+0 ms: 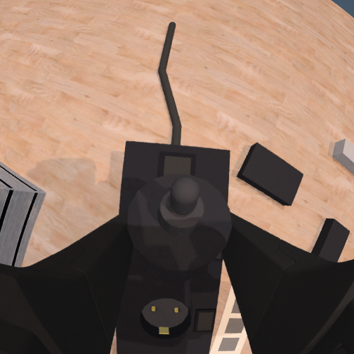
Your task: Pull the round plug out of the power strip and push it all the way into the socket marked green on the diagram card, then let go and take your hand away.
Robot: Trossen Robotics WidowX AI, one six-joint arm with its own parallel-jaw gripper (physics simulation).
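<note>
The round plug (150,235) is a dark disc with a knob on top. It sits between the two fingers of my gripper (176,221), which is shut on its sides. The plug is over the far part of the black power strip (139,162) and hides what is under it, so I cannot tell how far it is in or above a socket. Nearer, a round socket (165,314) with gold contacts shows on the strip. A pale card with grey squares (233,315) shows partly behind the right finger; no green mark is visible on it.
A dark cable (170,95) runs from the strip's far end across the wooden table. Right of the strip lie a black block (271,173), a smaller black block (331,239) and a grey block (345,154) at the edge. A grey slotted box (17,215) stands at the left.
</note>
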